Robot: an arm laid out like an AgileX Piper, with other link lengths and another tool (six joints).
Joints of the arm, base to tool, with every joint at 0 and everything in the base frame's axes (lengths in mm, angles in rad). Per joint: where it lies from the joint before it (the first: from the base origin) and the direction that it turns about. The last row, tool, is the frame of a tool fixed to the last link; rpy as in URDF.
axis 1: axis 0 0 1 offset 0 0 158.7
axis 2: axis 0 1 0 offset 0 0 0
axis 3: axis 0 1 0 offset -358.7 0 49
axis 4: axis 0.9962 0 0.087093 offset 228.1 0 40.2
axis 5: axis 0 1 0 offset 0 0 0
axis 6: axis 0.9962 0 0.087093 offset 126.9 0 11.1
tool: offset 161.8 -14 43.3 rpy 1.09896 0.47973 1.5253
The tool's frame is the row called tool.
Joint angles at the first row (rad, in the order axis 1, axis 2, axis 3, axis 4, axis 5, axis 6):
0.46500 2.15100 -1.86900 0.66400 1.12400 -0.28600
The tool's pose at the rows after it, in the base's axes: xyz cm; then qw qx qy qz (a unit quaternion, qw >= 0):
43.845 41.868 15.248 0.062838 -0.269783 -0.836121 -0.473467
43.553 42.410 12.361 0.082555 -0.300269 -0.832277 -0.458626
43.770 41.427 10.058 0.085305 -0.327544 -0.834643 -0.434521
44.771 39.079 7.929 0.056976 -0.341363 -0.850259 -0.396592
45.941 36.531 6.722 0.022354 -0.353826 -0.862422 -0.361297
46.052 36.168 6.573 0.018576 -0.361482 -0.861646 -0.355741
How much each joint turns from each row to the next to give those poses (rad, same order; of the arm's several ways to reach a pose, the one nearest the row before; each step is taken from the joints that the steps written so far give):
0.04401 0.05499 0.00001 0.01900 -0.01700 0.00101
0.00900 0.05201 0.00001 0.01401 -0.00902 0.04099
-0.00401 0.02998 0.00002 -0.03100 0.00000 0.05398
-0.00001 0.01201 -0.00001 -0.10901 -0.01399 0.07100
0.00000 0.00000 -0.00002 -0.11500 -0.01099 0.07901
0.00002 0.00000 0.00000 -0.01400 0.00000 0.02302

